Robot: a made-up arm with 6 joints. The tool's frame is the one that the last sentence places.
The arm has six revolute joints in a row. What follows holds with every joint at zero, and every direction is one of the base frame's.
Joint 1 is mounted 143.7 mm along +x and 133.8 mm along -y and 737.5 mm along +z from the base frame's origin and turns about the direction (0.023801, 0.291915, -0.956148), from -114.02 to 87.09 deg.
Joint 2 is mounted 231.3 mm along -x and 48.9 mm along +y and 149.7 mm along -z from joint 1 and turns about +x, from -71.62 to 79.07 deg.
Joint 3 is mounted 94.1 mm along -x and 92.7 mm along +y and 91.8 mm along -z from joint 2 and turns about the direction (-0.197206, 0.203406, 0.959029), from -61.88 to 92.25 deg.
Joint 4 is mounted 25.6 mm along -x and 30.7 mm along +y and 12.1 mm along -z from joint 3 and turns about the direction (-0.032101, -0.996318, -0.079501), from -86.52 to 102.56 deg.
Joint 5 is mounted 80.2 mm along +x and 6.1 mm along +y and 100.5 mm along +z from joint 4 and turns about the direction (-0.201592, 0.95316, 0.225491), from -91.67 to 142.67 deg.
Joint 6 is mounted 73.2 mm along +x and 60.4 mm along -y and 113.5 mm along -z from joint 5 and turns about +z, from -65.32 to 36.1 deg.
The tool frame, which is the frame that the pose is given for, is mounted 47.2 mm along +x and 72 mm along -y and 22.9 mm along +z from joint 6; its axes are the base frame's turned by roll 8.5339, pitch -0.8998 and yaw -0.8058 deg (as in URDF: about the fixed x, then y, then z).
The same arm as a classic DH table. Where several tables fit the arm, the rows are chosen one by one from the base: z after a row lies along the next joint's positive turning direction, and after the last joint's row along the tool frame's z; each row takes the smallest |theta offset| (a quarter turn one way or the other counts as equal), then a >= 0, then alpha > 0; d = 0 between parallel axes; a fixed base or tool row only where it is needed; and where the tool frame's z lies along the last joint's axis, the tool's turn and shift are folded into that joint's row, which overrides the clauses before.
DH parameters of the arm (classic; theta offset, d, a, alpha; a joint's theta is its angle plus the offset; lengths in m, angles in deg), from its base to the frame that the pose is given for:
base (fixed): -4.66 0.3403 0.1541 -162.97
joint 1: 85.54 -0.258 -0.0031 88.64
joint 2: -28.95 -0.3433 -0.1097 101.37
joint 3: 84.78 -0.0808 -0.029 105.82
joint 4: 44.99 -0.0943 0.1269 -163.97
joint 5: 59.34 -0.1245 0.0591 76.97
joint 6: -18.72 -0.5103 0.0554 8.58
tool (fixed): 6.04 0.4418 0 0
Joint limits (deg, base to tool): -114.02..87.09 -71.62..79.07 -61.88..92.25 -86.52..102.56 -91.67..142.67 -65.32..36.1

